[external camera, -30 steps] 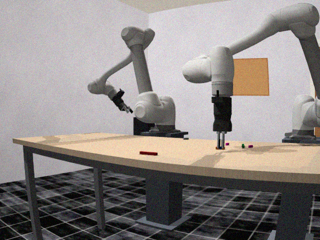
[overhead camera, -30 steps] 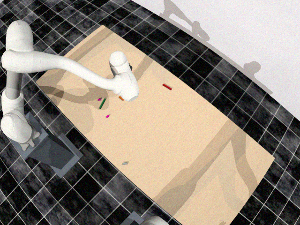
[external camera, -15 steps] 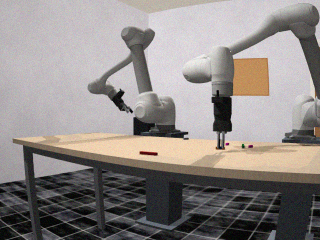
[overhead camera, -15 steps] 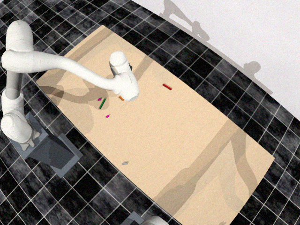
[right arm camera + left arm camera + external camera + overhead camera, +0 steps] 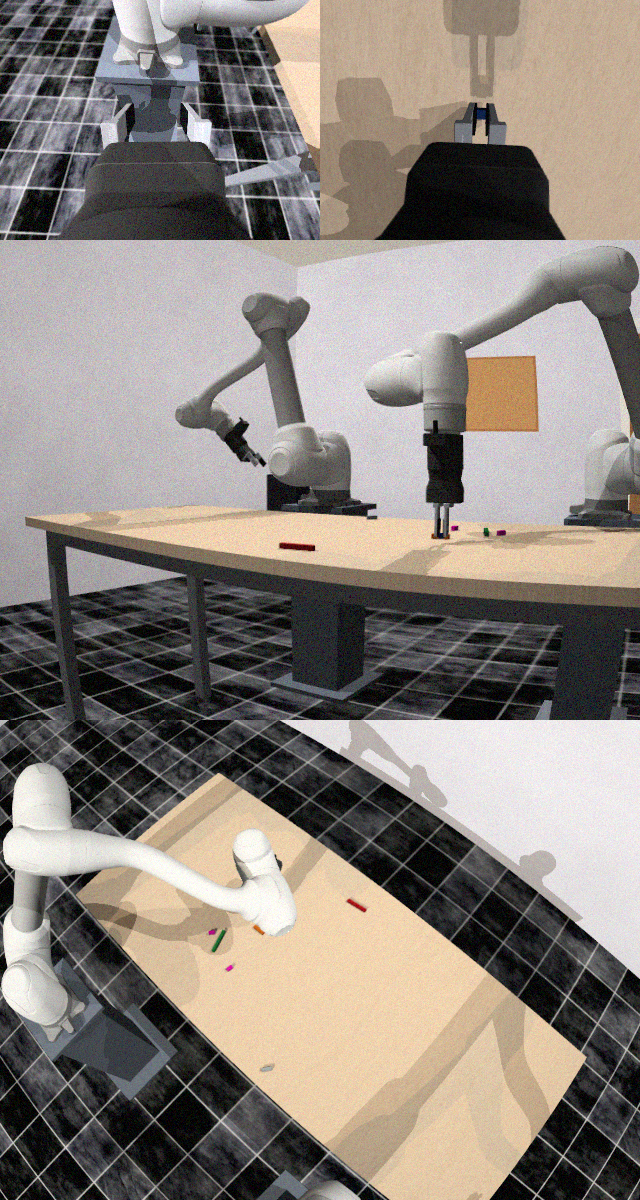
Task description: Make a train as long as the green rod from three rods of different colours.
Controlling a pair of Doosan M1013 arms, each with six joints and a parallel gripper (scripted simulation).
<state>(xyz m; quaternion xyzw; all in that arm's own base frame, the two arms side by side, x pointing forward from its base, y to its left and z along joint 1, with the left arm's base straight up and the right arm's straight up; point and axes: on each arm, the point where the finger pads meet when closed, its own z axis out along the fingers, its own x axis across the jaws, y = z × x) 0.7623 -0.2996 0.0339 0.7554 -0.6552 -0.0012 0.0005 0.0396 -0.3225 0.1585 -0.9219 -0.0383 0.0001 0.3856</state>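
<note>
Right now the blue rod is 20 mm below my left hand. From my left hand the other things lie so: orange rod: 80 mm behind, 40 mm to the right, 30 mm below; red rod: 210 mm ahead, 200 mm to the right, 30 mm below; green rod: 200 mm behind, 30 mm to the left, 30 mm below.
</note>
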